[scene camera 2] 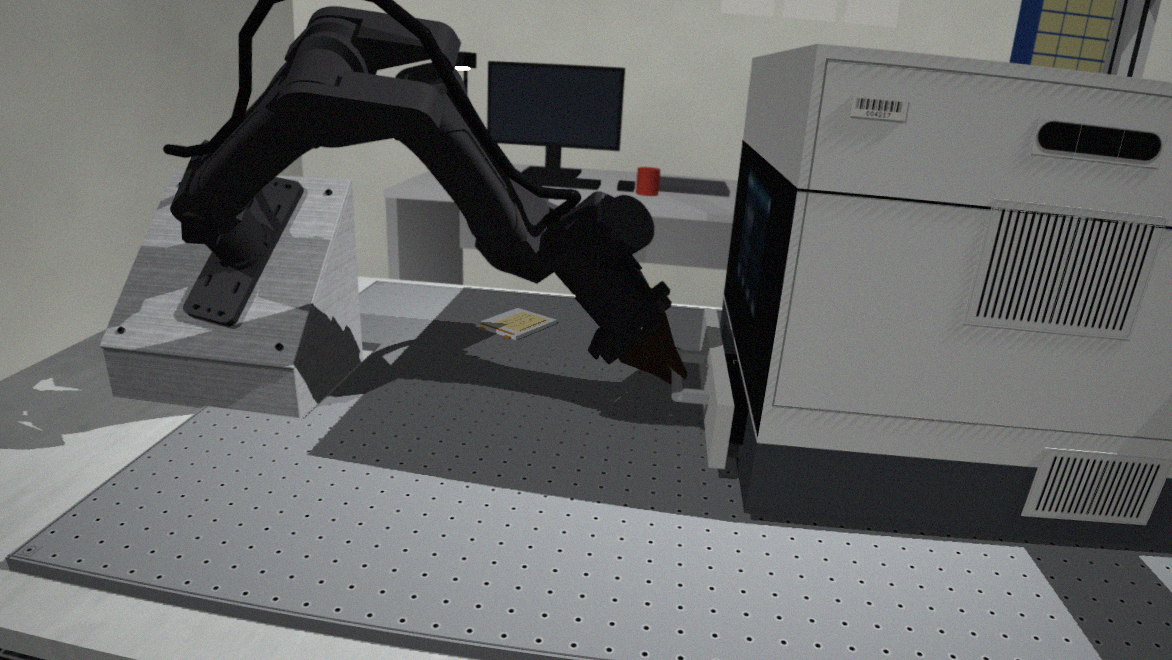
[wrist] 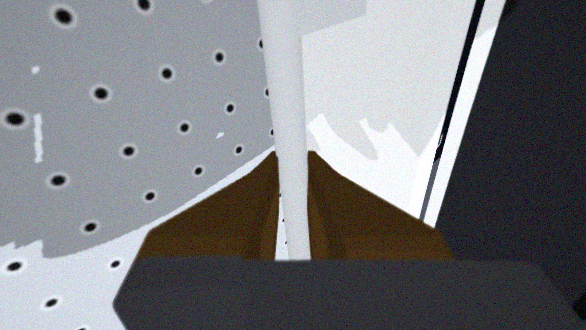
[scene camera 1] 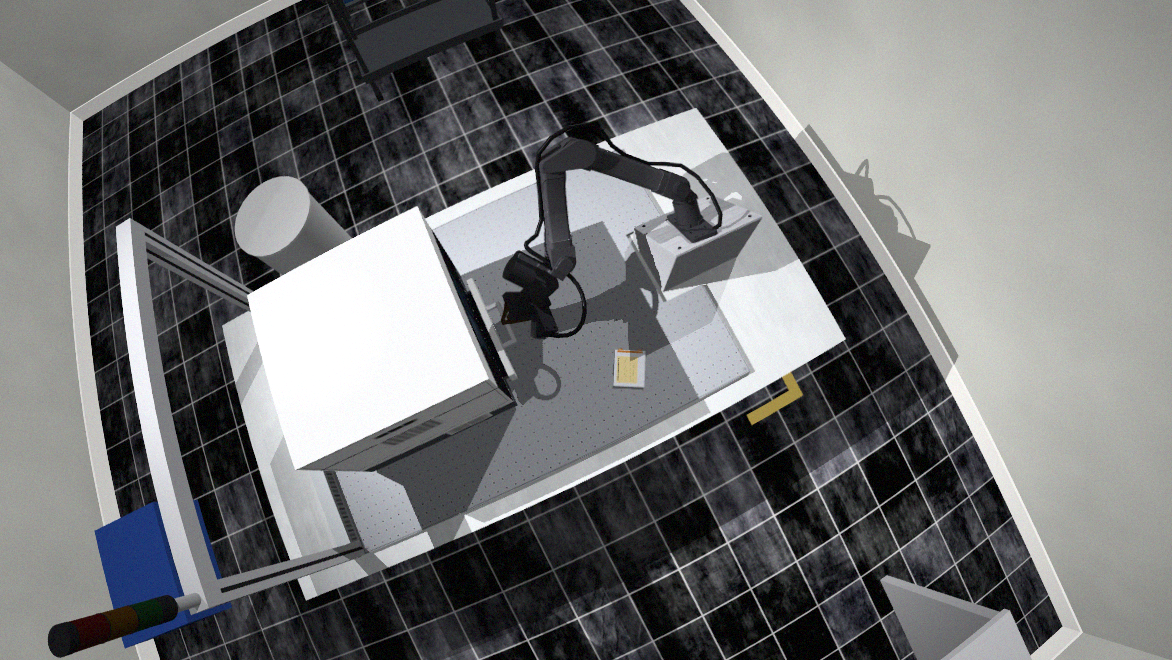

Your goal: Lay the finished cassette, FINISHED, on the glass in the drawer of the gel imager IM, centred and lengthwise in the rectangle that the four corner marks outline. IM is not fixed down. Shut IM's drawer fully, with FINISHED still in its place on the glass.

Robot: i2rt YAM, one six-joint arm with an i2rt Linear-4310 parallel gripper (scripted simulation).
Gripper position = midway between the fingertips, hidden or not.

I see my gripper (scene camera 2: 681, 380), a gel imager (scene camera 2: 942, 279), a finished cassette (scene camera 2: 517, 323) and a frame rail (scene camera 1: 193, 564).
The gel imager also shows in the wrist view (wrist: 502, 192) and in scene camera 1 (scene camera 1: 368, 357). The finished cassette is seen too in scene camera 1 (scene camera 1: 629, 366). My gripper also shows in the wrist view (wrist: 293, 163). The wrist view does not show the finished cassette: it is out of frame.
